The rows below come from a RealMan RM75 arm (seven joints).
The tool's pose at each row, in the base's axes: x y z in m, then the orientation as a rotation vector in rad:
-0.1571, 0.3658, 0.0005, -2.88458, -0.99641, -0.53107
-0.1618, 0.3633, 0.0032, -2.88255, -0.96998, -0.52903
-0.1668, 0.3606, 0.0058, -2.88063, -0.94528, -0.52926
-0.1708, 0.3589, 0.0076, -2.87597, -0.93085, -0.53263
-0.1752, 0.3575, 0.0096, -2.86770, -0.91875, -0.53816
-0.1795, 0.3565, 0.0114, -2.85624, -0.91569, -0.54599
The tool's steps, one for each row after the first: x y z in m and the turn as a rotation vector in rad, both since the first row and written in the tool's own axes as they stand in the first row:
-0.0040, -0.0007, -0.0044, 0.00729, 0.00275, 0.01734
-0.0084, -0.0014, -0.0087, 0.01317, 0.00644, 0.03351
-0.0118, -0.0023, -0.0119, 0.01842, 0.01181, 0.04270
-0.0152, -0.0038, -0.0153, 0.02558, 0.01959, 0.05013
-0.0183, -0.0055, -0.0185, 0.03314, 0.02897, 0.05134

